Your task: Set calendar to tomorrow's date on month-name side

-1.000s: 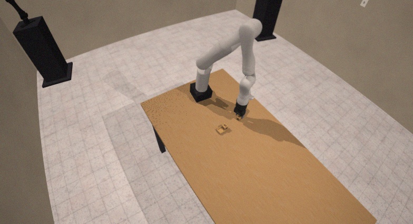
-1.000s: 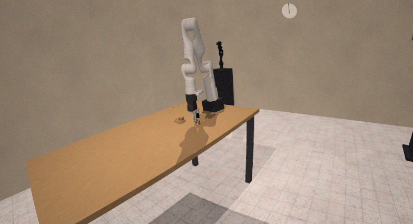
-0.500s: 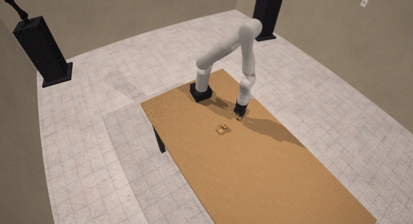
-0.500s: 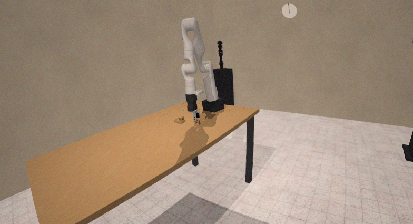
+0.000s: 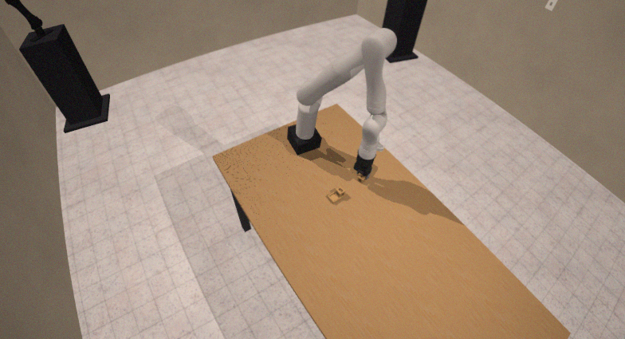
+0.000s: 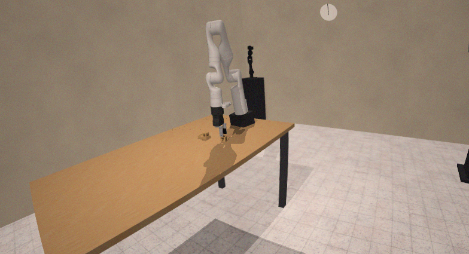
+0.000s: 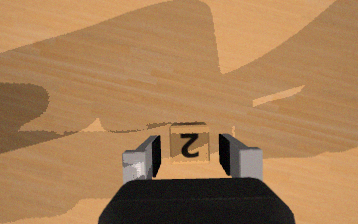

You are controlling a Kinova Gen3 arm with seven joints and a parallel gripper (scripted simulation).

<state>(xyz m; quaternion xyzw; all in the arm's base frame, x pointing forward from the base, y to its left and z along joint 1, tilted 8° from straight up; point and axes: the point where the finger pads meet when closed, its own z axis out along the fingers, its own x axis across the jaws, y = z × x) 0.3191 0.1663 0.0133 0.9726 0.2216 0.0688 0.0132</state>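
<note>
Right now my hand is 4 cm above the wooden date cube. The rest, counted from my hand: wooden tray 15 cm to the right, 5 cm below, 4 cm ahead.
</note>
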